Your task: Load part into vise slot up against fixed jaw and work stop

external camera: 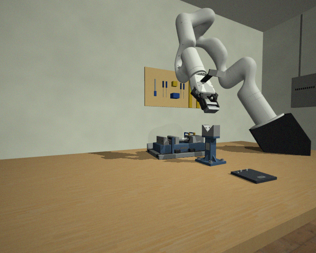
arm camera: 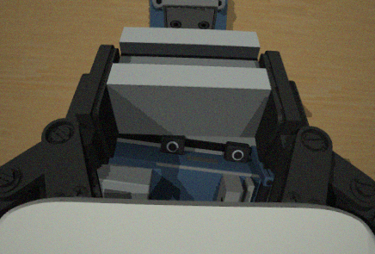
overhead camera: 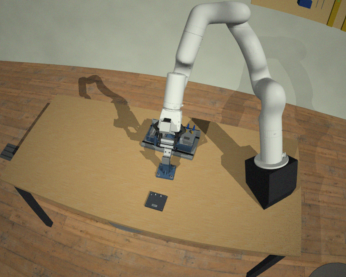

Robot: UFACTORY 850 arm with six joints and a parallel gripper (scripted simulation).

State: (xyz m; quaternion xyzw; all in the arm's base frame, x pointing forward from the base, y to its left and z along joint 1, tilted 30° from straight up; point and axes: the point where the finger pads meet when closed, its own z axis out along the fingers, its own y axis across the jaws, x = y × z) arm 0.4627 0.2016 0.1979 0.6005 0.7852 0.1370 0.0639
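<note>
The grey block lies 1 cm to the left of my hand and 1 cm below it. Round my hand: white cylinder rod (20 cm to the right, 17 cm below, 2 cm ahead); air cylinder (20 cm to the right, 17 cm below, 5 cm behind); black work stop rod (16 cm below, 15 cm to the right, 11 cm ahead).
</note>
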